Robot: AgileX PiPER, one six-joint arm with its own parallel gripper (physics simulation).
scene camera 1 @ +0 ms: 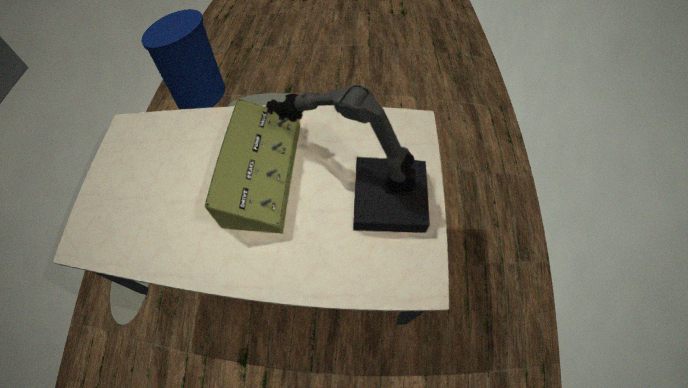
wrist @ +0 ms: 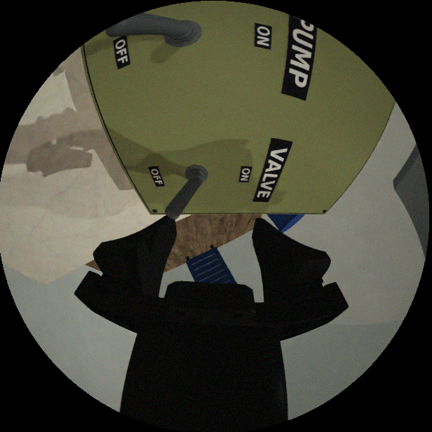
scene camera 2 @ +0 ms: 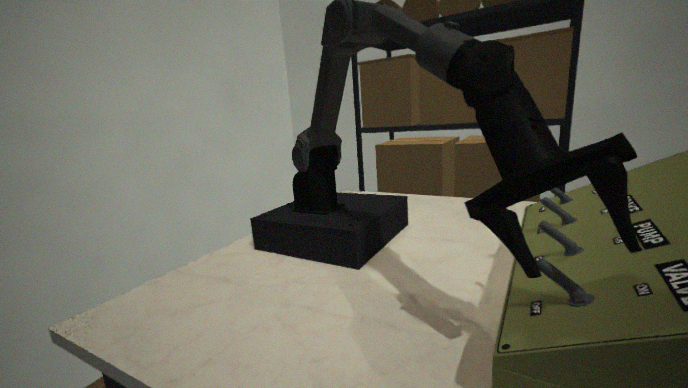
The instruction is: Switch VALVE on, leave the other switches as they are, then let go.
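Note:
The green switch box (scene camera 1: 250, 155) (scene camera 2: 615, 310) (wrist: 220, 110) stands on the table. The VALVE lever (scene camera 2: 565, 282) (wrist: 186, 194) is grey and leans to its OFF side. My gripper (scene camera 2: 586, 262) (wrist: 214, 225) is open, with its fingers wide apart. One fingertip is at the lever's free end in the scene camera 2 and wrist views; whether it touches cannot be told. The other fingertip is over the panel's ON side. The PUMP lever (scene camera 1: 277, 146) (scene camera 2: 562, 239) (wrist: 150, 25), the BRAKE lever (scene camera 1: 271, 173) (scene camera 2: 559, 211) and the DRIVE lever (scene camera 1: 266, 202) also lean to OFF.
The arm's black base (scene camera 1: 390, 200) (scene camera 2: 305, 230) stands on the pale table (scene camera 1: 350, 270) (scene camera 2: 240, 310), across from the levers. A blue barrel (scene camera 1: 187, 65) stands beyond the table edge. A shelf rack (scene camera 2: 358, 150) with cardboard boxes stands behind the arm.

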